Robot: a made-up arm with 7 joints. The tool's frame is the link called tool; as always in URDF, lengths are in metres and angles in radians. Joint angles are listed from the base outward.
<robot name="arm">
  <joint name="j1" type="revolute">
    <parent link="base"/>
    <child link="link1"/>
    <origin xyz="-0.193 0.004 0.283"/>
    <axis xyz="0 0 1"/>
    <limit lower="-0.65" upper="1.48"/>
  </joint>
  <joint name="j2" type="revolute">
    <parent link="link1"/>
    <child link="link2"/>
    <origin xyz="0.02 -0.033 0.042"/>
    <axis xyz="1 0 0"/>
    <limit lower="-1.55" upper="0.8"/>
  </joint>
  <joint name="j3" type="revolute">
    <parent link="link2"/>
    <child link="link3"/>
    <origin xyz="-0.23 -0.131 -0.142"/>
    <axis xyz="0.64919 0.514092 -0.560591"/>
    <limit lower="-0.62" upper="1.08"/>
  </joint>
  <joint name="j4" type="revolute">
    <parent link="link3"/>
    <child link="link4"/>
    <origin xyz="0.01 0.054 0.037"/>
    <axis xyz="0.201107 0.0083 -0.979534"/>
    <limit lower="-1.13" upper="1"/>
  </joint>
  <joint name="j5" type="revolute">
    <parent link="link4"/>
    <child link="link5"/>
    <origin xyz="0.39 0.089 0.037"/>
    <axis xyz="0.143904 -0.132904 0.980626"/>
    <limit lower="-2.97" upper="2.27"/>
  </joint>
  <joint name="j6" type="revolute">
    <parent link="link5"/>
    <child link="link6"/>
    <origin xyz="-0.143 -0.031 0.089"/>
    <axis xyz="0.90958 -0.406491 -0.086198"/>
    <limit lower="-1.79" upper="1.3"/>
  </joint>
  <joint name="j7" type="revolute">
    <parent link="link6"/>
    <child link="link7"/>
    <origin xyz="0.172 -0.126 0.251"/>
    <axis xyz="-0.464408 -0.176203 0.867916"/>
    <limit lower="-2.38" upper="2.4"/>
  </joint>
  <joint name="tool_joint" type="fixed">
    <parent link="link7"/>
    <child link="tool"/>
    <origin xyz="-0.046 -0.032 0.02"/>
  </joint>
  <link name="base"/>
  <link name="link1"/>
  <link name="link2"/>
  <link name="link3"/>
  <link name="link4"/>
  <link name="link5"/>
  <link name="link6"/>
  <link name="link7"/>
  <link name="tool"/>
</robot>
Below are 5 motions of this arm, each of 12 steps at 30 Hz.
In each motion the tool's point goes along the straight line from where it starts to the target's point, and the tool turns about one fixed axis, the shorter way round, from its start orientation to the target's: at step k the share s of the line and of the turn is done. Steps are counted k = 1, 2, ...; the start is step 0. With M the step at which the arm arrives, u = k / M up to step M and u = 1 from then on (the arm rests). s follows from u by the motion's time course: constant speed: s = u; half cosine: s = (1 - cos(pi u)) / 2; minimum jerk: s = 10 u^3 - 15 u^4 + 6 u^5.
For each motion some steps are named. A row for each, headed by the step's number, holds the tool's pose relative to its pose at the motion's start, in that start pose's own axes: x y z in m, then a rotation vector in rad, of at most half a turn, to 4 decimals.
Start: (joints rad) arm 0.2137 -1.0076 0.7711 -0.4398 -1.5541 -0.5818 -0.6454
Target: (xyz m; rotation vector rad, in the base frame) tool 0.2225 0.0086 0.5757 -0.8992 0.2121 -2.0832
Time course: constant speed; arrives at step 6
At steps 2, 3, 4, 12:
2: 0.0094 0.0102 0.0035 -0.0264 0.0151 0.0187
3: 0.0141 0.0153 0.0052 -0.0395 0.0227 0.0281
4: 0.0188 0.0203 0.0070 -0.0527 0.0303 0.0375
12: 0.0283 0.0305 0.0105 -0.0791 0.0454 0.0562

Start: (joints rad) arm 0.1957 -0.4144 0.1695 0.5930 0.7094 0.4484 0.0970
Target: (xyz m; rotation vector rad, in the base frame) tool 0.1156 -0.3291 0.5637 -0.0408 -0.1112 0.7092
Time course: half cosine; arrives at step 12
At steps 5, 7, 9, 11, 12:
5: 0.0506 0.0560 -0.0596 -0.0755 0.0872 0.1661
7: 0.0859 0.0952 -0.1013 -0.1283 0.1481 0.2821
9: 0.1164 0.1291 -0.1374 -0.1739 0.2008 0.3826
11: 0.1341 0.1487 -0.1582 -0.2003 0.2312 0.4406
12: 0.1364 0.1512 -0.1610 -0.2038 0.2353 0.4483

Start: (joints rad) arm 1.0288 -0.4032 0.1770 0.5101 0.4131 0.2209 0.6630
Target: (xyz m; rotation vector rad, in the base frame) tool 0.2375 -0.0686 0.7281 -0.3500 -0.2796 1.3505
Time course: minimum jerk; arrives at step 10
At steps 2, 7, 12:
2: 0.0055 0.0022 0.0027 -0.0035 0.0102 0.0020
7: 0.0794 0.0321 0.0387 -0.0503 0.1472 0.0293
12: 0.0948 0.0383 0.0463 -0.0601 0.1759 0.0351

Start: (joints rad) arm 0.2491 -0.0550 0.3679 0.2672 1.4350 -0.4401 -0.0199
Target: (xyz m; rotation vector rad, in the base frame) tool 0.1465 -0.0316 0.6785 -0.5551 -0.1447 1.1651
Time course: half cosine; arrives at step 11
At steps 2, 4, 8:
2: 0.0220 0.0118 0.0105 -0.0335 0.0272 0.0098
4: 0.0809 0.0434 0.0385 -0.1235 0.1003 0.0361
8: 0.2291 0.1227 0.1091 -0.3497 0.2838 0.1021

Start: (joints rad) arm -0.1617 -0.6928 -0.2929 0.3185 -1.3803 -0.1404 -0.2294
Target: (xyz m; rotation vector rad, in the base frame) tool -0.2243 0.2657 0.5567 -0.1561 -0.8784 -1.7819
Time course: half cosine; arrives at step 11
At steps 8, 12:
8: -0.0363 -0.1175 -0.0094 0.4139 0.1336 -0.1346
12: -0.0439 -0.1420 -0.0114 0.5002 0.1614 -0.1626

